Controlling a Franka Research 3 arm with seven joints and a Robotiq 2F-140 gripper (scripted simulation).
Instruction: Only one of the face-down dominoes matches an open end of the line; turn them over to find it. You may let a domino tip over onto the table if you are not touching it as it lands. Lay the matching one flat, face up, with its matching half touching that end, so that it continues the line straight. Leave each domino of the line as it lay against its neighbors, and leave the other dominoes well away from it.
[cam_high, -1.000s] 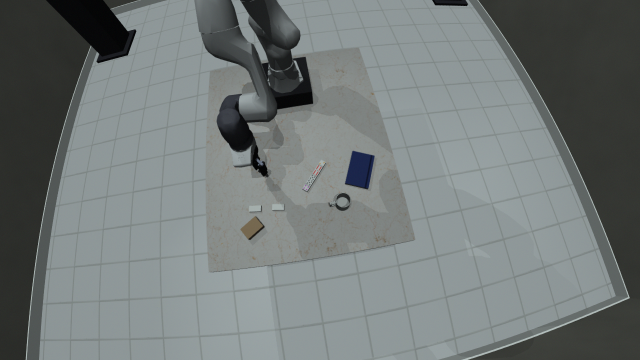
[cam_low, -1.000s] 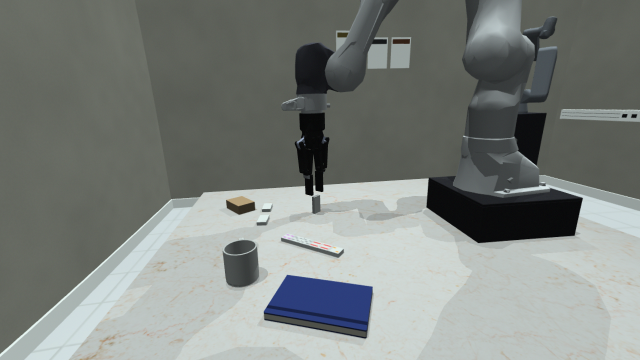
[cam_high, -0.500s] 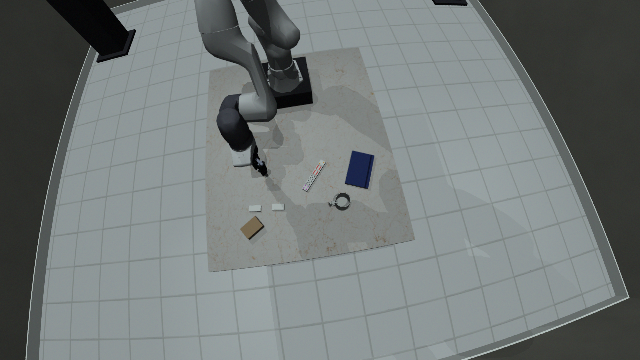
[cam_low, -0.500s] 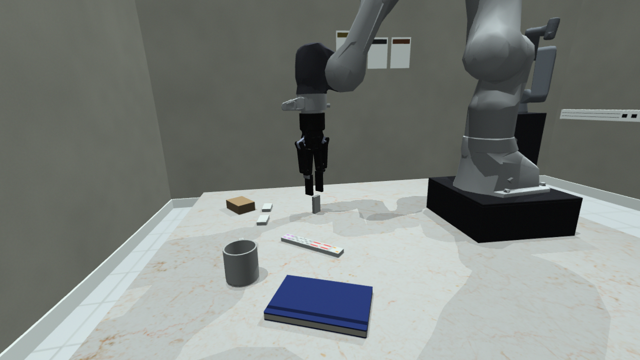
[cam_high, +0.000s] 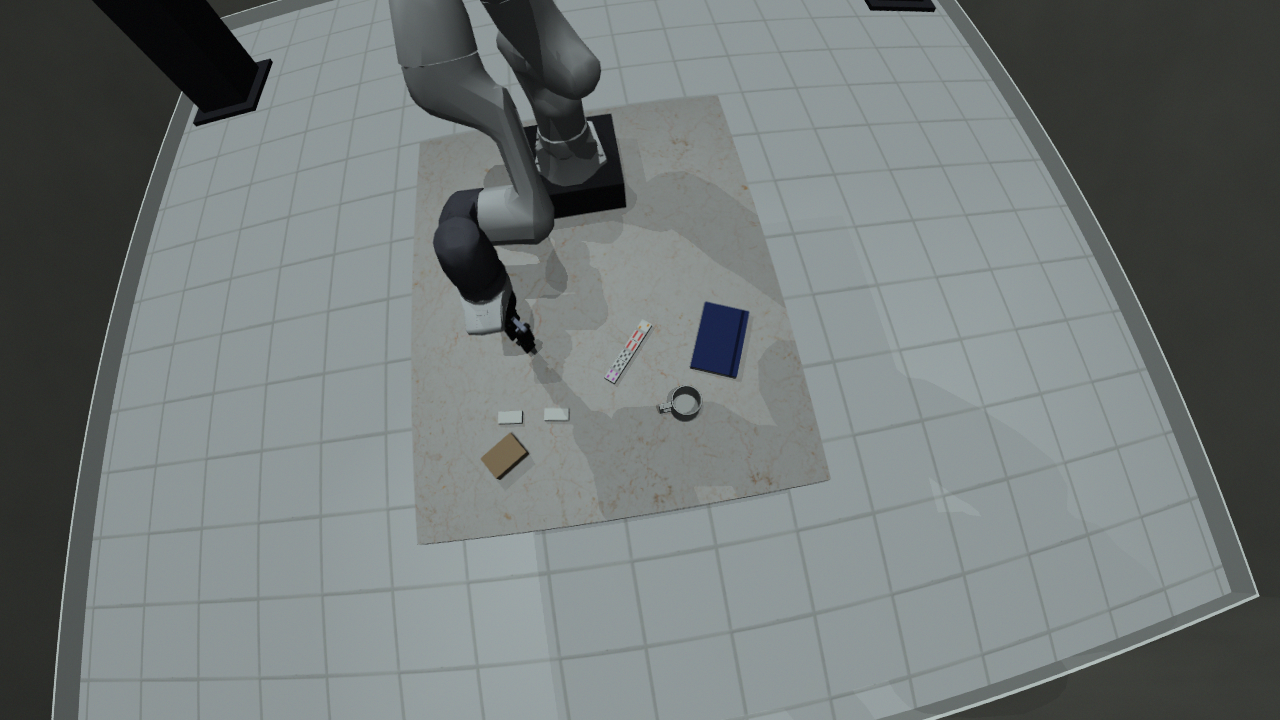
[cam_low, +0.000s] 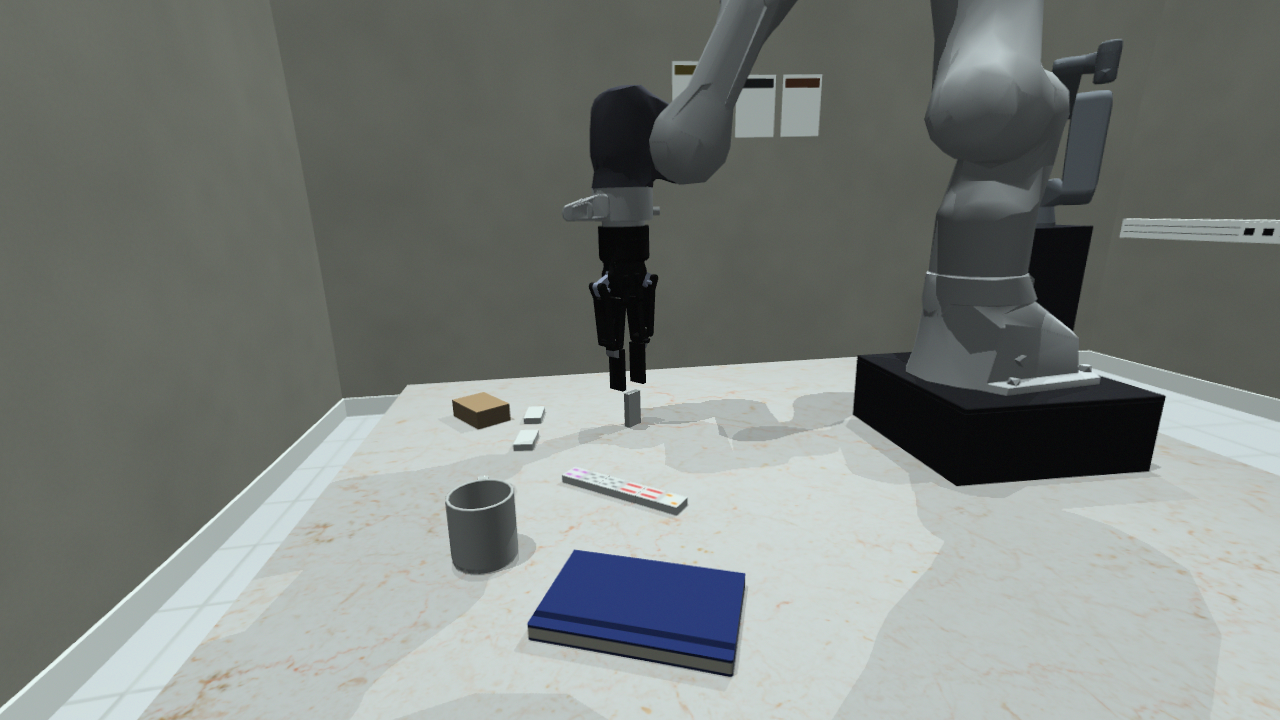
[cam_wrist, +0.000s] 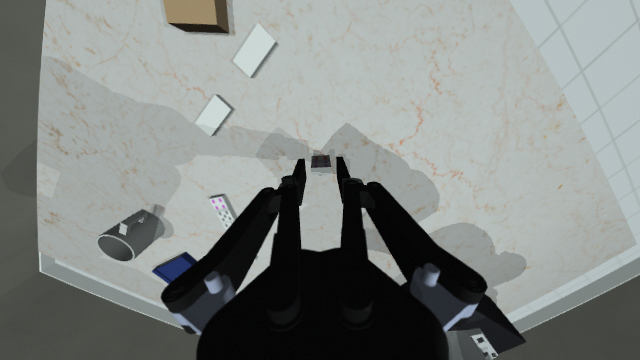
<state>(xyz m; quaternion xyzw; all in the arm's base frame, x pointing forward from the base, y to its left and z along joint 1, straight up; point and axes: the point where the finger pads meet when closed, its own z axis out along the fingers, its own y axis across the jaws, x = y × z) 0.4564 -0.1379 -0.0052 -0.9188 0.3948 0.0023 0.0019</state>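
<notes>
My gripper is now 1 cm past the white domino, 1 cm to the right of it and 7 cm above it. Also, from my hand: grey mug (18 cm ahead, 34 cm to the left, 7 cm below); then blue book (3 cm ahead, 45 cm to the left, 9 cm below); then brown block (24 cm ahead, 6 cm to the right, 8 cm below).
</notes>
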